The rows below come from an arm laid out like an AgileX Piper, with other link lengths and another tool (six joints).
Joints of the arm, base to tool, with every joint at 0 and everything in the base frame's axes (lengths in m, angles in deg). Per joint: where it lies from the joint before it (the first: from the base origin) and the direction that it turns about. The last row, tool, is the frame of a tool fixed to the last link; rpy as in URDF.
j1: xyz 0.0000 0.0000 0.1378 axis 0 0 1
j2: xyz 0.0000 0.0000 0.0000 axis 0 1 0
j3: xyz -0.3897 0.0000 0.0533 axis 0 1 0
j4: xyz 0.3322 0.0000 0.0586 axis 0.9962 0 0.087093
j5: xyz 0.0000 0.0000 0.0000 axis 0 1 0
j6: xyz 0.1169 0.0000 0.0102 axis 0.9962 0 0.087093
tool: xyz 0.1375 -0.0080 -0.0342 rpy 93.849 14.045 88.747
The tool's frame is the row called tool.
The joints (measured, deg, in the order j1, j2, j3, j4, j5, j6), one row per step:
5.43, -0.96, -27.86, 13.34, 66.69, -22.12
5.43, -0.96, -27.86, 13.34, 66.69, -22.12
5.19, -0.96, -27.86, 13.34, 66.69, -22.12
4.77, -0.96, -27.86, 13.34, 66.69, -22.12
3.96, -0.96, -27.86, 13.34, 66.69, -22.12
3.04, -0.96, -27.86, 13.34, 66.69, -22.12
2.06, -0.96, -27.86, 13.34, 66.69, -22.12
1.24, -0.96, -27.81, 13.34, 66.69, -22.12
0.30, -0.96, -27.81, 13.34, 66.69, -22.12
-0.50, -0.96, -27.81, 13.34, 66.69, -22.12
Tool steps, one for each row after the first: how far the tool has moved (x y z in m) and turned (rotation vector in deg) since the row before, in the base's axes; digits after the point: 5 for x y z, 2 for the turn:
0.00000, 0.00000, 0.00000, 0.00, 0.00, 0.00
0.00016, -0.00024, 0.00000, 0.00, 0.00, -0.24
0.00028, -0.00043, 0.00000, 0.00, 0.00, -0.42
0.00053, -0.00083, 0.00000, 0.00, 0.00, -0.81
0.00059, -0.00095, 0.00000, 0.00, 0.00, -0.92
0.00061, -0.00102, 0.00000, 0.00, 0.00, -0.98
0.00053, -0.00086, -0.00039, 0.00, 0.05, -0.82
0.00055, -0.00100, 0.00000, 0.00, 0.00, -0.94
0.00046, -0.00086, 0.00000, 0.00, 0.00, -0.80

